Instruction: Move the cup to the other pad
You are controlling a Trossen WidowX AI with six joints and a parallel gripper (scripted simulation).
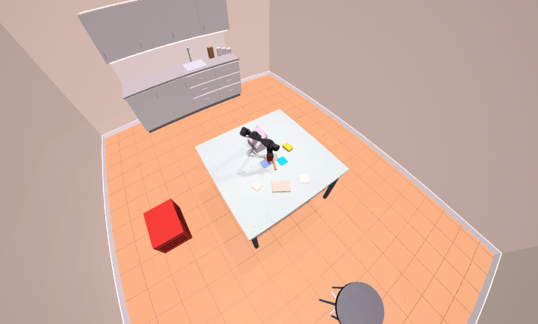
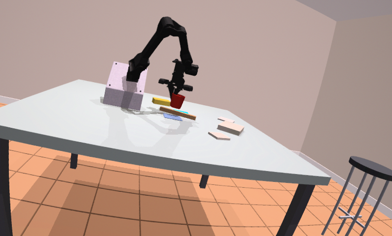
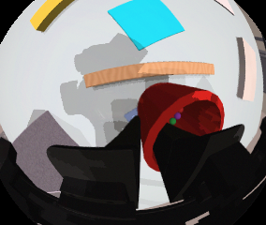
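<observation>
Now: the cyan pad 10 cm ahead of my gripper tip, 10 cm to the left of it and 9 cm below it. The rest, counted from my gripper tip: red cup: 2 cm ahead, 2 cm to the right; orange stick: 5 cm ahead, 2 cm to the left, 8 cm below; pale blue pad: 1 cm ahead, 7 cm to the right, 9 cm below.
</observation>
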